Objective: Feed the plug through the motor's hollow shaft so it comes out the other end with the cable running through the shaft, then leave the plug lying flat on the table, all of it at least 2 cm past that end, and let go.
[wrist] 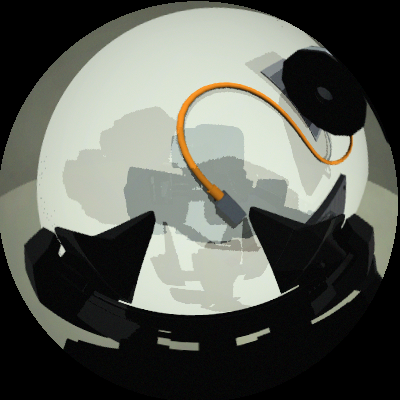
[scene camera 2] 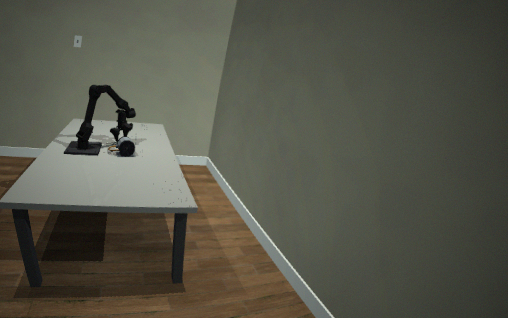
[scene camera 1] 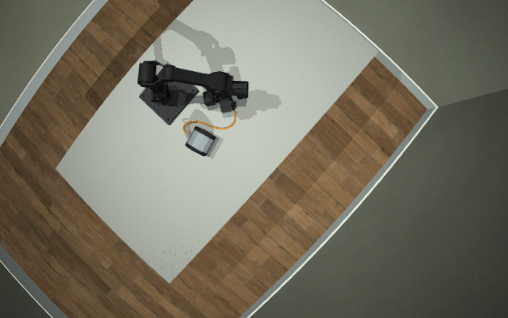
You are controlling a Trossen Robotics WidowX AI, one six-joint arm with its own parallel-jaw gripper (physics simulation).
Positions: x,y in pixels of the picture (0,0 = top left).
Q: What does my gripper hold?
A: Nothing.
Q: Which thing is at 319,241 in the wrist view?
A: My gripper.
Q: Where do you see an orange cable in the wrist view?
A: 212,189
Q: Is my gripper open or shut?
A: Open.
